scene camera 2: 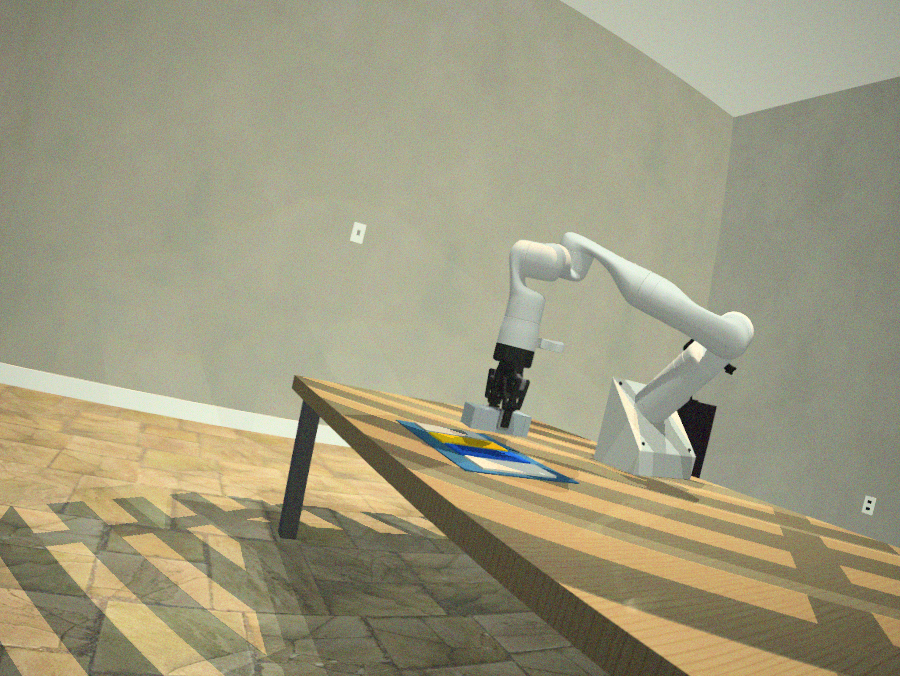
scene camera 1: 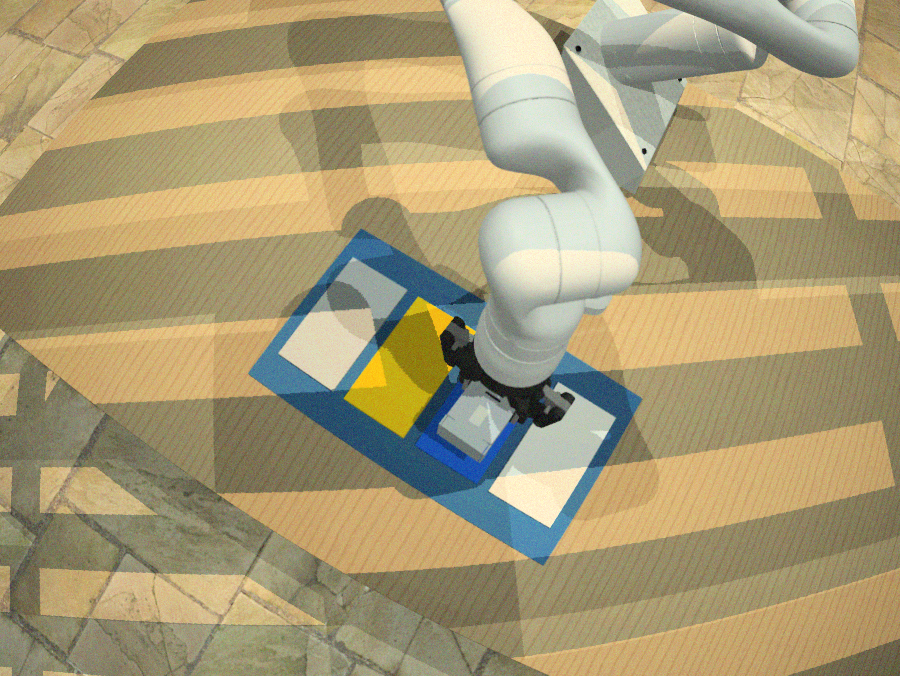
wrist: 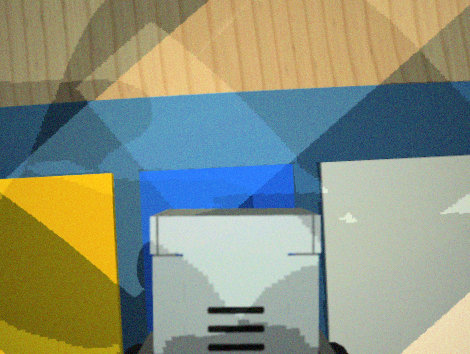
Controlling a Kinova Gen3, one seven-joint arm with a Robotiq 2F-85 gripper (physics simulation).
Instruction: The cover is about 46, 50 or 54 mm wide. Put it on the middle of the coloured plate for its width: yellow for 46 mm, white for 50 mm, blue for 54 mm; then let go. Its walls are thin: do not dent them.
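Places are measured from the arm's base along level axes (x right, y ahead, z up), in centimetres.
Pixels of known places: gripper, fingertip midpoint: (scene camera 2: 495, 426) (scene camera 1: 493, 399); arm's base, link origin: (scene camera 2: 648, 407) (scene camera 1: 621, 53).
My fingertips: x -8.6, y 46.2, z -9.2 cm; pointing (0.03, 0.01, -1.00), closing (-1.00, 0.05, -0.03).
For each thing: its top centre in the pictures, then the offset to it from my fingertips. "pt": a spot on its surface instead. Level surfaces: height alone.
- light grey cover, top centre: (scene camera 1: 496, 391) (scene camera 2: 498, 409) dx +0.0, dy +0.2, dz +3.4 cm
- yellow plate, surface spot: (wrist: 75, 200) pt dx +8.3, dy -6.4, dz -5.4 cm
- pale plate, surface spot: (scene camera 1: 327, 342) pt dx +19.8, dy +2.8, dz -5.4 cm
- blue mat, surface height: dz -5.8 cm
- striped wooden table, surface height: dz -6.1 cm
The light grey cover (scene camera 1: 474, 429) (scene camera 2: 479, 415) (wrist: 235, 280) is a boxy piece, upright and level. My gripper (scene camera 1: 503, 398) (scene camera 2: 503, 416) (wrist: 236, 349) is shut on it, and it hangs above the blue plate (scene camera 1: 472, 470) (scene camera 2: 486, 452) (wrist: 215, 182). In the wrist view a strip of the blue plate shows past the cover's far edge, and the cover sits a little to the right of it. The yellow plate (scene camera 1: 407, 378) (scene camera 2: 462, 440) (wrist: 75, 200) is left of the blue one, and a white plate (scene camera 1: 538, 494) (scene camera 2: 509, 466) (wrist: 390, 200) is right of it. The fingertips are mostly hidden.
Another pale plate (scene camera 1: 327, 342) lies at the mat's left end, beyond the yellow one. The blue mat (scene camera 1: 407, 467) (wrist: 215, 125) bears all the plates and lies on a striped wooden table (scene camera 1: 305, 516) (scene camera 2: 625, 531). The robot's base (scene camera 1: 618, 109) (scene camera 2: 640, 451) stands behind the mat.
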